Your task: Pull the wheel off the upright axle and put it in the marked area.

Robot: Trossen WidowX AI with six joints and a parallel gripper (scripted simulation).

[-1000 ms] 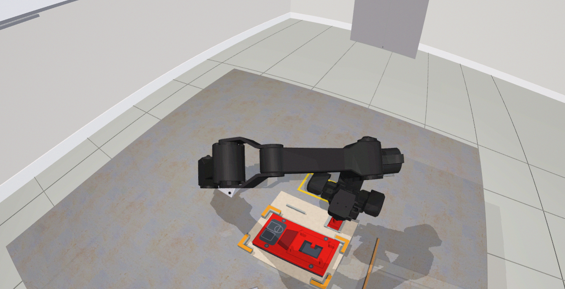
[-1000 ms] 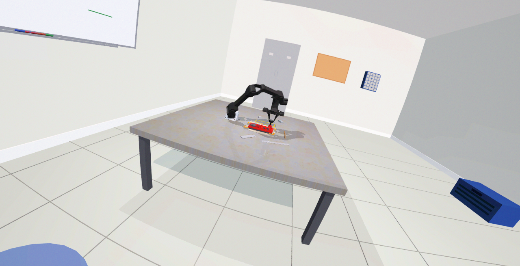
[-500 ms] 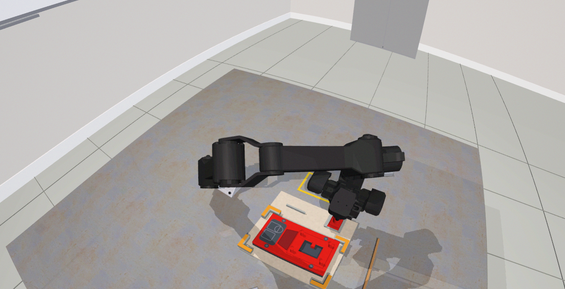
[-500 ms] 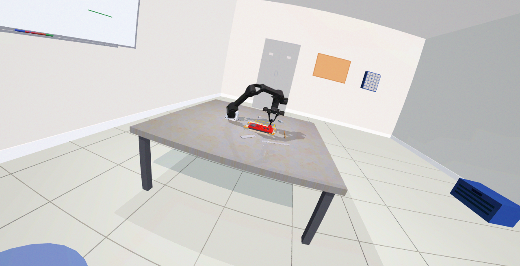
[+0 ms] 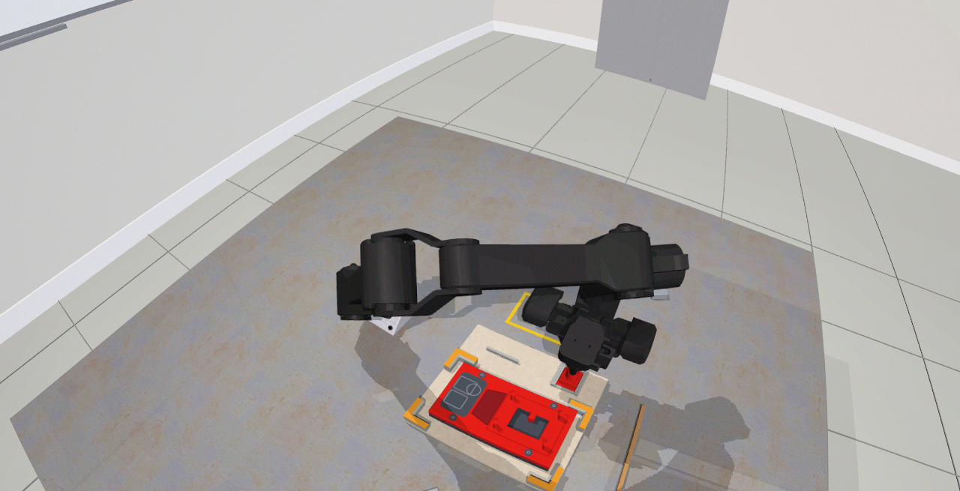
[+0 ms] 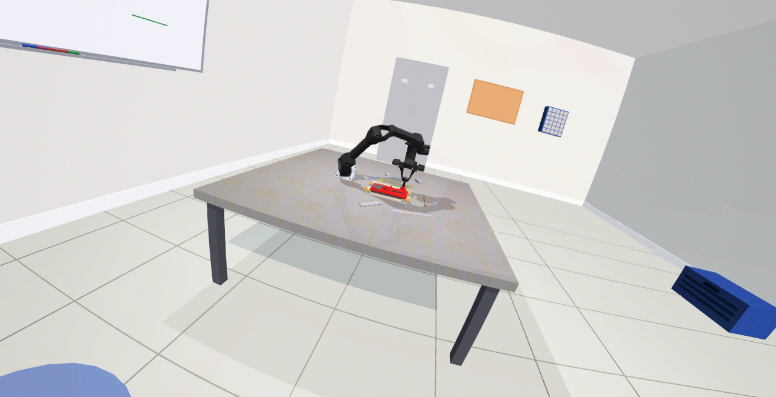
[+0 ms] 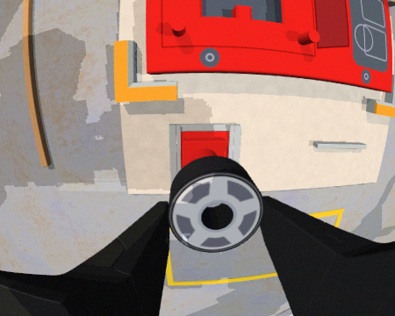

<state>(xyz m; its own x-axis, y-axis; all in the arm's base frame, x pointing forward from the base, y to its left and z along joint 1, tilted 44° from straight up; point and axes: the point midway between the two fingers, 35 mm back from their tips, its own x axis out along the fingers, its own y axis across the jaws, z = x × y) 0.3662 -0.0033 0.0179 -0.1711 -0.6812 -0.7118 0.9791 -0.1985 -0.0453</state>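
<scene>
Right now the black axle is 40 mm below my gripper tip. The rest, counted from my gripper tip: grey block: 110 mm ahead, 270 mm to the left, 70 mm below; wheel: right at my gripper tip; thin orange rod: 130 mm ahead, 100 mm to the right, 70 mm below.
</scene>
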